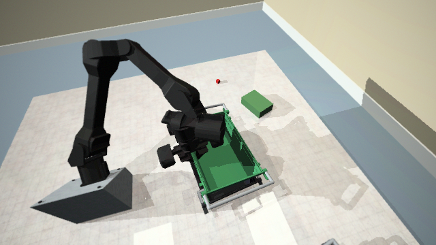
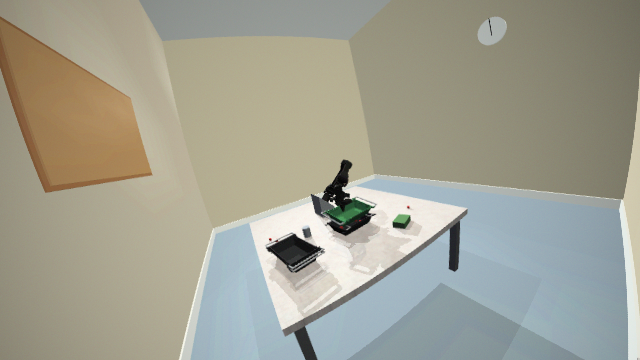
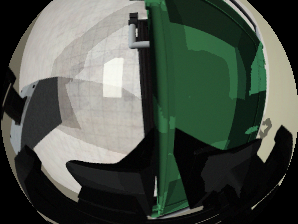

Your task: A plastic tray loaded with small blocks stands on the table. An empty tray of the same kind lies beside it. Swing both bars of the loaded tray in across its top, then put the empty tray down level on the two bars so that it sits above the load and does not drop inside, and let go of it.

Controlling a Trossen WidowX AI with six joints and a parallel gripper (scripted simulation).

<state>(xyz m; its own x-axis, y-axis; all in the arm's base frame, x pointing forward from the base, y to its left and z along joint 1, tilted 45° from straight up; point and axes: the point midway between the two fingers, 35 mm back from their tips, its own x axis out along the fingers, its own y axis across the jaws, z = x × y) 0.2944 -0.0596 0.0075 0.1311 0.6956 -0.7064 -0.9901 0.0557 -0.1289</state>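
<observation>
The green tray is 8 cm ahead of my gripper tip and 2 cm above it. From my gripper tip the other things lie so: small red marker 44 cm to the left, 24 cm ahead, 9 cm below; then grey cylinder 27 cm to the right, 8 cm behind, 7 cm below; then dark green block 34 cm ahead, 21 cm to the left, 8 cm below.
</observation>
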